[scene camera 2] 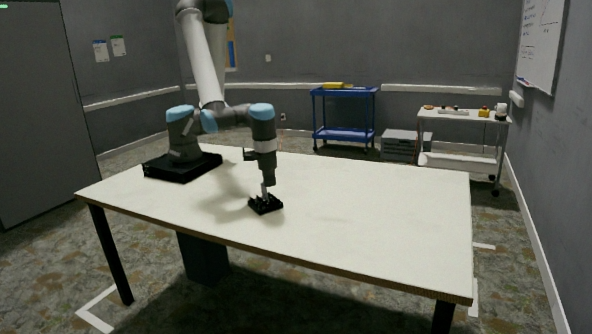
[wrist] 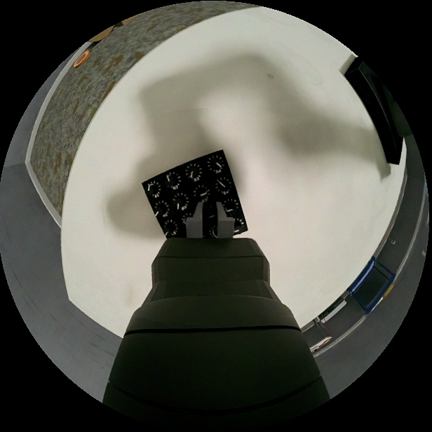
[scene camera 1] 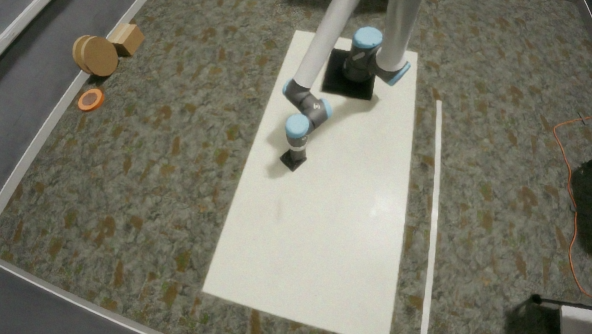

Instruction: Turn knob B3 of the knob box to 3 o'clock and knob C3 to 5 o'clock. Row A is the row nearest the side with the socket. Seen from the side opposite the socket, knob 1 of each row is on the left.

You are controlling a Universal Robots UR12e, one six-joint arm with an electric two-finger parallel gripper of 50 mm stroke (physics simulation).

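Pixels of known places: gripper, between the fingertips: [scene camera 2: 265, 198]; arm's base, origin of its link: [scene camera 2: 185, 156] [scene camera 1: 357, 70].
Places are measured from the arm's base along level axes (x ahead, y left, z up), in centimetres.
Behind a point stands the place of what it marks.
The black knob box [scene camera 1: 286, 161] @(x 69.8, y -24.9, z -3.1 cm) [scene camera 2: 274, 206] @(x 71.6, y -23.5, z -4.5 cm) [wrist: 220, 154] lies on the white table; it is turned at an angle in the wrist view, row A farthest from my gripper. Knob B3 [wrist: 202, 193] is in view just beyond my fingertips; its white line runs roughly along the row, near 3 o'clock. My gripper [scene camera 2: 265, 198] @(x 65.6, y -20.6, z -3.6 cm) [wrist: 209, 210] points down over the box and is shut on knob C3 [wrist: 211, 216]. The fingers partly cover C3, and its pointer direction is hard to read. My fingertips are hidden by the arm in scene camera 1.
The white table [scene camera 1: 320, 250] @(x 108.5, y 4.0, z -6.4 cm) [scene camera 2: 380, 215] @(x 110.1, y -12.0, z -6.4 cm) carries the black robot base [scene camera 1: 332, 85] @(x 15.7, y -12.3, z -0.7 cm) [scene camera 2: 185, 172] @(x 16.7, y -16.4, z -0.8 cm) [wrist: 376, 110]. Neighbouring knobs C2 [wrist: 189, 220] and C4 [wrist: 230, 205] stand close beside the fingers. A blue cart [scene camera 2: 345, 90] and a white cart [scene camera 2: 470, 115] stand away from the table.
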